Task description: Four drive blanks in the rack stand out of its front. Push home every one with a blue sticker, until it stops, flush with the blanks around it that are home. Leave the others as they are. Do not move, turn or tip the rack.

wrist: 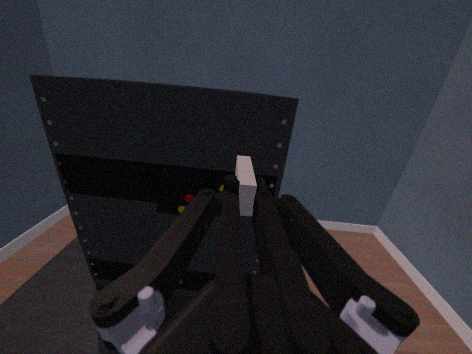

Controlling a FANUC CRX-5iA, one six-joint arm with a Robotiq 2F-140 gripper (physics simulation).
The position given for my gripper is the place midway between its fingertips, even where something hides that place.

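Rack [130,156], visible. My gripper [242,168], visible too.
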